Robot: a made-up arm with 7 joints. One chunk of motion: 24 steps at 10 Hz.
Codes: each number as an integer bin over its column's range. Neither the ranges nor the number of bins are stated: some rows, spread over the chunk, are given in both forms.
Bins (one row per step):
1: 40 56 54 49 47 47
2: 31 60 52 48 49 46
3: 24 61 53 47 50 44
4: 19 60 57 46 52 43
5: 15 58 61 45 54 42
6: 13 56 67 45 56 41
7: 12 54 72 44 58 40
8: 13 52 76 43 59 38
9: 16 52 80 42 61 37
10: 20 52 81 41 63 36
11: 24 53 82 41 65 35
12: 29 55 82 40 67 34
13: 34 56 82 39 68 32
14: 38 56 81 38 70 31
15: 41 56 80 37 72 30
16: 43 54 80 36 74 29
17: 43 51 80 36 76 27
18: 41 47 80 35 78 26
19: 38 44 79 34 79 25
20: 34 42 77 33 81 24
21: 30 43 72 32 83 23
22: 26 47 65 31 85 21
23: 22 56 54 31 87 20
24: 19 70 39 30 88 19
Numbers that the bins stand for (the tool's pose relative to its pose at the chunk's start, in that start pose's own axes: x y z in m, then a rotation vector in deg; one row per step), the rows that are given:
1: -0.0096 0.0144 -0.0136 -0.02 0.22 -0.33
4: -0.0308 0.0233 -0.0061 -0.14 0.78 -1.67
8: -0.0369 0.0056 0.0419 -0.26 1.56 -3.33
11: -0.0258 0.0078 0.0571 -0.34 2.22 -4.33
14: -0.0116 0.0144 0.0545 -0.46 2.78 -5.67
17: -0.0066 0.0033 0.0520 -0.55 3.44 -7.00
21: -0.0197 -0.0144 0.0318 -0.71 4.22 -8.33
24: -0.0308 0.0456 -0.0515 -0.79 4.78 -9.67
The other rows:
2: -0.0187 0.0233 -0.0187 -0.06 0.44 -0.67
3: -0.0258 0.0256 -0.0162 -0.10 0.56 -1.33
5: -0.0348 0.0189 0.0040 -0.18 1.00 -2.00
6: -0.0369 0.0144 0.0192 -0.18 1.22 -2.33
7: -0.0379 0.0100 0.0318 -0.22 1.44 -2.67
9: -0.0338 0.0056 0.0520 -0.30 1.78 -3.67
10: -0.0298 0.0056 0.0545 -0.34 2.00 -4.00
12: -0.0207 0.0122 0.0571 -0.38 2.44 -4.67
13: -0.0157 0.0144 0.0571 -0.42 2.56 -5.33
15: -0.0086 0.0144 0.0520 -0.51 3.00 -6.00
16: -0.0066 0.0100 0.0520 -0.55 3.22 -6.33
18: -0.0086 -0.0056 0.0520 -0.59 3.67 -7.33
19: -0.0116 -0.0122 0.0495 -0.63 3.78 -7.67
20: -0.0157 -0.0167 0.0444 -0.67 4.00 -8.00
22: -0.0237 -0.0056 0.0141 -0.75 4.44 -9.00
23: -0.0278 0.0144 -0.0136 -0.75 4.67 -9.33

